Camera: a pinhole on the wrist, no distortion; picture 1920 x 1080 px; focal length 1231.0 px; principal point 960.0 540.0 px. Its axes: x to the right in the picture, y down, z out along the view. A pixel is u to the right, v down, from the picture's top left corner.
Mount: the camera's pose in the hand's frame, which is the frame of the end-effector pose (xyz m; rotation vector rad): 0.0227 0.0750 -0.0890 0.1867 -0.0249 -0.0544
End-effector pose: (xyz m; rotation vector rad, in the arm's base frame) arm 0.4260 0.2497 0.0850 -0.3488 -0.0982 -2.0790
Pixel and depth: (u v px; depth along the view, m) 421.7 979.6 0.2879
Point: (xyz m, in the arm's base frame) 0.6308 0.3165 0.2463
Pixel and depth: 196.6 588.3 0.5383
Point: 0.6829 0.6056 0.4083
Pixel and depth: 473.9 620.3 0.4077
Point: 0.5908 0.4221 0.3392
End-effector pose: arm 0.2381 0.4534 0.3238 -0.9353 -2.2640 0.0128
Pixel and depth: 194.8 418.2 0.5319
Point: 0.1225 0.3050 -0.1743
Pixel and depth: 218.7 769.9 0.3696
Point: 0.2304 0.4544 -0.0370
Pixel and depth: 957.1 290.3 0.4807
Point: -0.0476 0.4594 0.0716
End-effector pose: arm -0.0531 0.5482 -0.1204 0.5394 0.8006 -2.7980
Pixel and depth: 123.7 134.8 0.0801
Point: -0.0058 0.5282 -0.1372
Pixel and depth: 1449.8 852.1 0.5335
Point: -0.3701 0.1994 0.1118
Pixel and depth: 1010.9 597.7 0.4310
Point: -0.1747 0.3514 0.1288
